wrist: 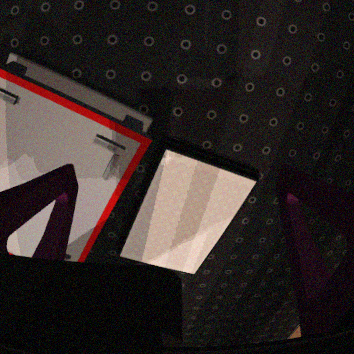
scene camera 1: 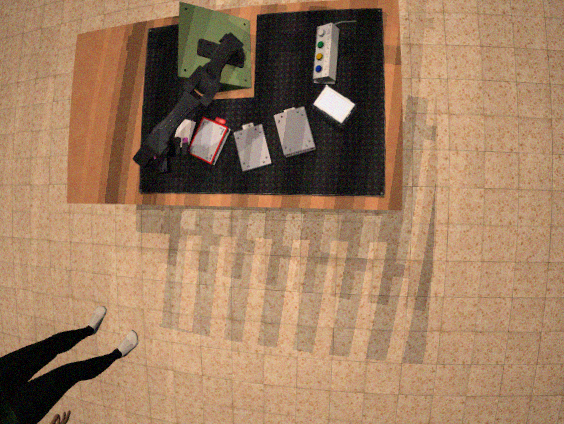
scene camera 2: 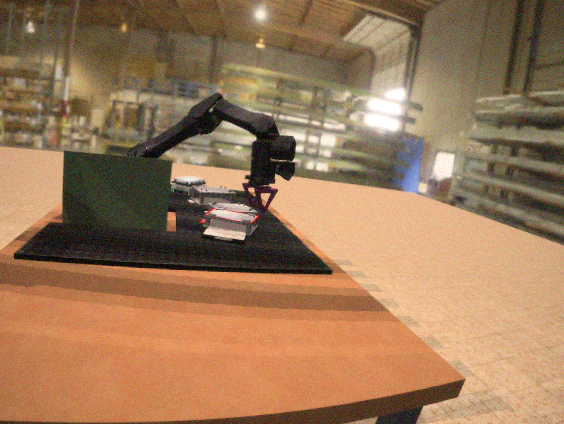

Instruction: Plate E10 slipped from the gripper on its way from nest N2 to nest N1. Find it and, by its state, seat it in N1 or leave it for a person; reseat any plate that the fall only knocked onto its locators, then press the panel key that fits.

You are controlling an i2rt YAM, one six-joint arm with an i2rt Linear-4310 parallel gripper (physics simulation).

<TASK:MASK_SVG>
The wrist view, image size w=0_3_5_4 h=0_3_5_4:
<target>my gripper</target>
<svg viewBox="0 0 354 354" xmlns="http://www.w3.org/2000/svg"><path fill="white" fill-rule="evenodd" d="M0 191L0 354L354 354L354 192L330 184L288 164L281 164L275 189L293 279L301 336L257 343L198 347L182 346L181 280L173 271L154 265L64 260L78 191L77 179L72 163L64 164L24 183ZM298 200L346 238L346 253L332 275L330 275L310 235ZM55 199L42 237L32 256L9 254L6 248L8 236Z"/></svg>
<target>white plate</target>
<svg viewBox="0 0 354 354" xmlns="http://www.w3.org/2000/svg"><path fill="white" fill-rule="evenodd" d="M162 134L127 217L115 251L118 252L117 254L121 258L195 275L259 181L259 171Z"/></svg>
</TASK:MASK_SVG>
